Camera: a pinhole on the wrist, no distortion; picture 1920 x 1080 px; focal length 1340.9 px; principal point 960.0 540.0 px. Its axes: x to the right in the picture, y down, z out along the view. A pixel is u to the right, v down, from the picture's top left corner.
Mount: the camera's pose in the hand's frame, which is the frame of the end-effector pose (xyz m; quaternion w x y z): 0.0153 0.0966 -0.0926 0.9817 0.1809 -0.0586 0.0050
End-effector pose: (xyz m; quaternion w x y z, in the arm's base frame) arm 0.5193 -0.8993 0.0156 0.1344 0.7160 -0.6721 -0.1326
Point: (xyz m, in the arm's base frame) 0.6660 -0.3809 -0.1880
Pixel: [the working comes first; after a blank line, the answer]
In the camera's frame: -0.4886 -0.2230 0.3839

outside the picture
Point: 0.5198 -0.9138 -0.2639
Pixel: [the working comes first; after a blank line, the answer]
In the camera's frame: 0.0452 -0.0619 0.3976

1112 331
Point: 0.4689 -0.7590 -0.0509
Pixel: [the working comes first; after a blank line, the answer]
In the camera's frame: -0.1358 -0.0120 0.2061

76 462
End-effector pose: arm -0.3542 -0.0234 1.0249 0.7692 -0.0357 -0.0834 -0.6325
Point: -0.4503 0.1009 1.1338
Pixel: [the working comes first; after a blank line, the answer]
In the camera's frame: -0.1051 -0.0652 0.2836

463 232
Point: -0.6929 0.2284 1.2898
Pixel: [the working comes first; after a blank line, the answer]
In the camera's frame: -0.2205 -0.1831 0.5523

425 95
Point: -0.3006 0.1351 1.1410
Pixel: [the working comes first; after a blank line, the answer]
In the camera's frame: -0.1108 0.0785 0.2295

312 999
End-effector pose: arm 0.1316 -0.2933 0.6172 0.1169 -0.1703 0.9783 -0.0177
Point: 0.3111 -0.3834 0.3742
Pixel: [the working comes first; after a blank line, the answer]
In the camera's frame: -0.0485 -0.0735 0.4336

810 313
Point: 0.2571 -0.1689 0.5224
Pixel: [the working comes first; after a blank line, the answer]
In the camera's frame: -0.1246 0.0680 0.2213

205 952
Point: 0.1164 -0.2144 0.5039
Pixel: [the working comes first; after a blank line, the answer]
In the camera's frame: 0.0207 0.0626 0.1886

1107 985
